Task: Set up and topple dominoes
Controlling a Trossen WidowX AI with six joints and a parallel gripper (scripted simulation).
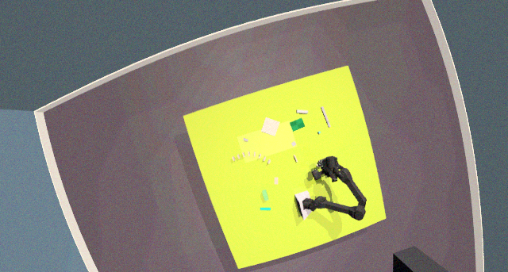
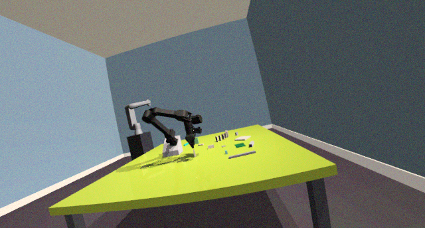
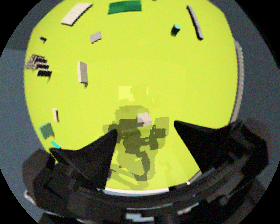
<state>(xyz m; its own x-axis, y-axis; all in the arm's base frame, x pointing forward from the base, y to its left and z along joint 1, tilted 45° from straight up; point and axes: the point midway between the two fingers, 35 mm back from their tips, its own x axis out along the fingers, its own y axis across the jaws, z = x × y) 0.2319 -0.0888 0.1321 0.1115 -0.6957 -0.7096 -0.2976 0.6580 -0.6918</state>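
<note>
Right now my gripper tip is 420 mm to the right of the green block, 140 mm past it and 40 mm above it. Also, from my gripper tip: green tile: 320 mm ahead, 100 mm to the left, 70 mm below; long grey bar: 340 mm ahead, 120 mm to the right, 70 mm below; white square tile: 340 mm ahead, 300 mm to the left, 70 mm below.
</note>
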